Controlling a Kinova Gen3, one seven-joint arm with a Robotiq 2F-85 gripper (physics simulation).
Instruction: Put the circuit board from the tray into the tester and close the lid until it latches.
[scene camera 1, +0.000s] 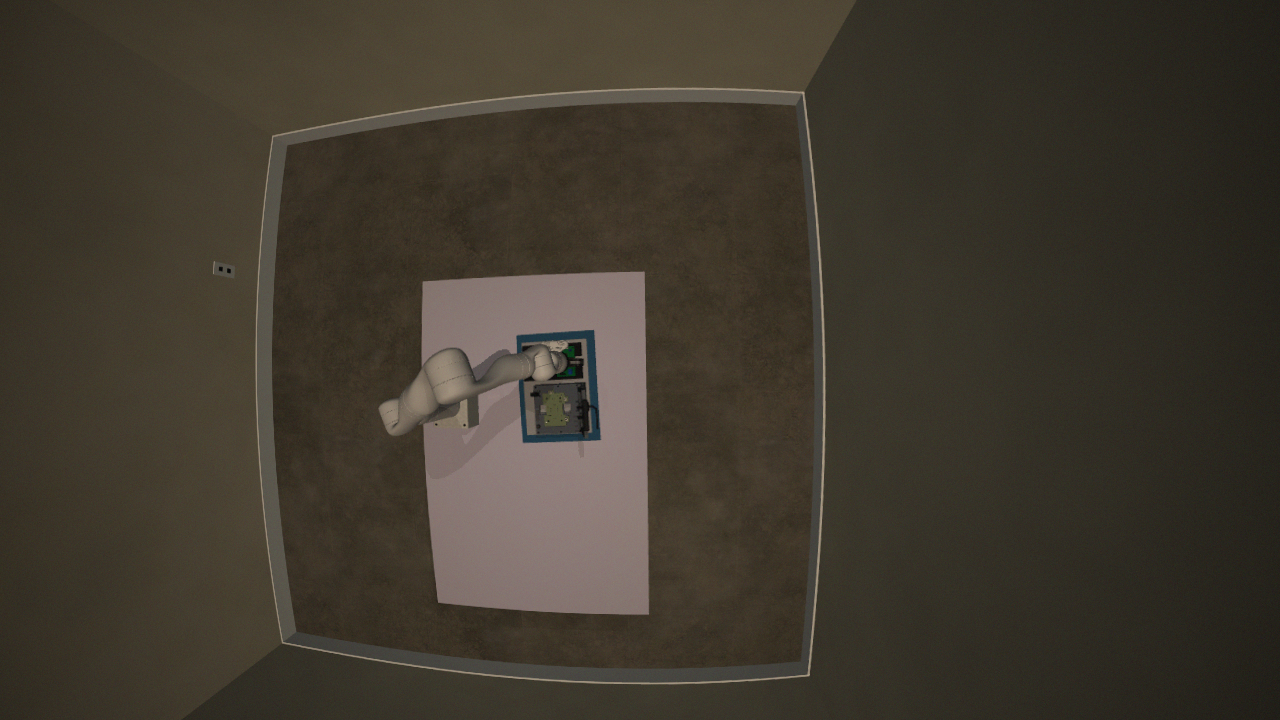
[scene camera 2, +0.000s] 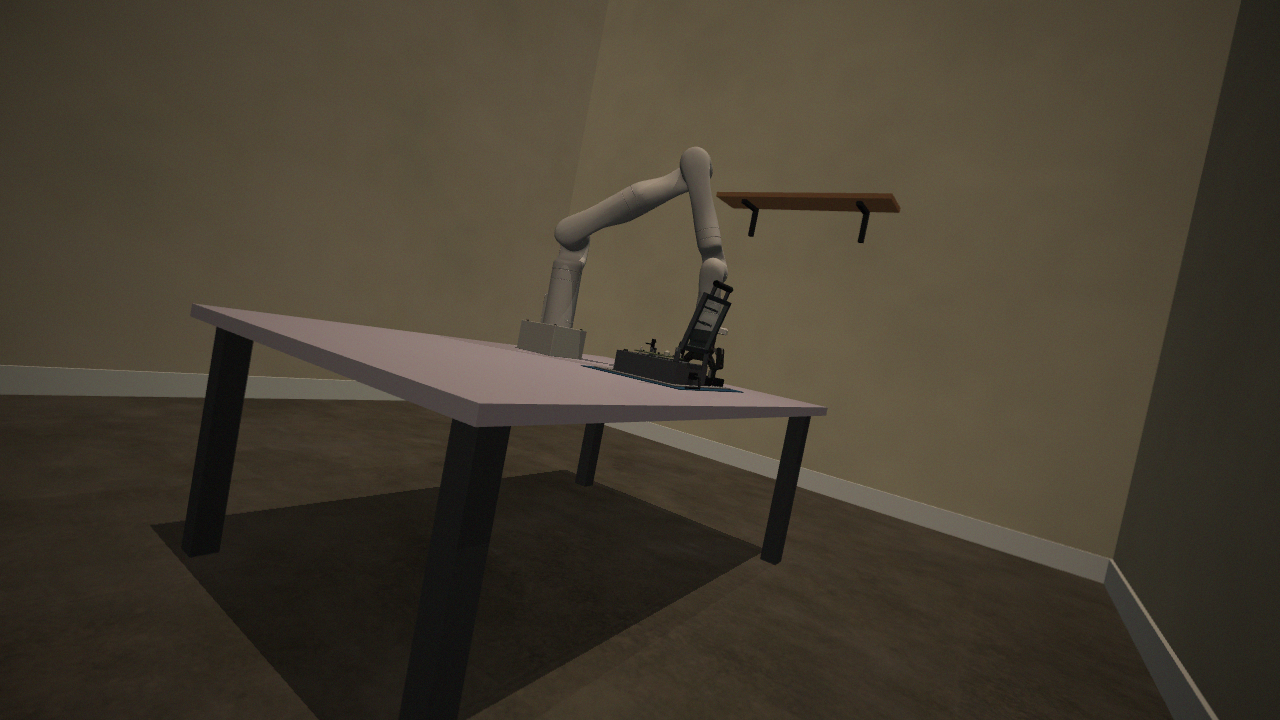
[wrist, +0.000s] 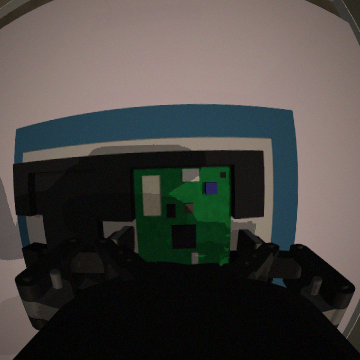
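Where they show: gripper, fingertip midpoint: (wrist: 185, 239); arm's base at its link origin: (scene camera 1: 449, 404) (scene camera 2: 557, 326).
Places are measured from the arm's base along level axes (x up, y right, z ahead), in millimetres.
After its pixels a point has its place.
Note:
In the wrist view a green circuit board (wrist: 200, 200) @(y -141, x -69, z 456 mm) lies in the black tray (wrist: 75, 185) @(y -159, x -71, z 356 mm), between the spread fingers of my gripper (wrist: 185, 239) @(y -108, x -78, z 443 mm). The gripper is open and holds nothing. The lower edge of the board is hidden by the gripper body. In scene camera 1 two green patches show beside my wrist; I cannot tell which is this board. The dark grey tester (scene camera 1: 543, 425) @(y 110, x -29, z 343 mm) (scene camera 2: 651, 366) @(y 147, x -52, z 425 mm) stands beside the tray area, with an olive nest plate (scene camera 1: 555, 409) @(y 56, x -20, z 396 mm) on top. Its lid (scene camera 2: 707, 320) @(y 78, x 88, z 521 mm) stands raised, tilted back. In scene camera 2 my gripper is hidden behind the lid.
A blue-bordered mat (scene camera 1: 591, 358) @(y -111, x -86, z 536 mm) (wrist: 150, 120) @(y -209, x -87, z 422 mm) lies under tray and tester on the pale table (scene camera 1: 537, 528) @(y 522, x -89, z 243 mm) (scene camera 2: 375, 367) @(y 909, x -89, z 425 mm). The robot's base box (scene camera 2: 550, 340) @(y 93, x -44, z 56 mm) stands at the table's edge. A brown shelf (scene camera 2: 805, 202) hangs on the wall behind the arm.

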